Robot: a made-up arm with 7 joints.
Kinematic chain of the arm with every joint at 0, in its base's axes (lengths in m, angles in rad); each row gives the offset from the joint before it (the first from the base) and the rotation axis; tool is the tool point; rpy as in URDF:
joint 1: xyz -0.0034 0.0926 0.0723 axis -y
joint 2: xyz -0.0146 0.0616 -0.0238 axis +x
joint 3: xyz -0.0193 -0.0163 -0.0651 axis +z
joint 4: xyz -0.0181 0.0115 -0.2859 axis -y
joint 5: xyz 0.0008 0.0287 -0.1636 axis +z
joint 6: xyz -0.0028 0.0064 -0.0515 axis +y
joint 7: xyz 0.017 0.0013 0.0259 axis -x
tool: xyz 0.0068 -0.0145 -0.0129 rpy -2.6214 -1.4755 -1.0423
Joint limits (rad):
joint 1: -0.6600..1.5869
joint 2: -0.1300..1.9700
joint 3: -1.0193..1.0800
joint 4: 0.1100..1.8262
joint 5: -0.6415..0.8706
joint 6: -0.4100..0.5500
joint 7: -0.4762..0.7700
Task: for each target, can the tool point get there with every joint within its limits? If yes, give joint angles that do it. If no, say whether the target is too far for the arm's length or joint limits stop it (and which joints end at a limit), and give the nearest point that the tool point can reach.
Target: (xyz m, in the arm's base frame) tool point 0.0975 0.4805 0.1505
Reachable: yes | joints 1.0578 1.2038 0.3964 1.6518 0.2970 -0.1044 -0.2117
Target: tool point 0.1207 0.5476 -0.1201
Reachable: yes | joints 0.2406 0.8417 0.7547 1.0977 -0.2217 0.2633 0.4777
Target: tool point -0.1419 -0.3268 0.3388
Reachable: no: joint limits stop it (at a limit: joint 1, joint 2, joint 3, joint 4, joint 6, joint 7) | nearest point 0.2696 -0.0384 0.1744 | short by 0.529 m
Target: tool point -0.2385 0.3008 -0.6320
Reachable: no: too far | nearest point -0.1891 0.2690 -0.4841 | short by 0.159 m
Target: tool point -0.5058 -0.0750 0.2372
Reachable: no: joint limits stop it (at a limit: joint 2, joint 3, joint 4, joint 6, joint 7) | nearest point -0.2414 0.3428 0.1504 | short by 0.502 m
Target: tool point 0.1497 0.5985 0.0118
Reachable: yes | joints 0.4894 1.3032 0.0545 0.9262 -0.1758 -0.3272 0.2778
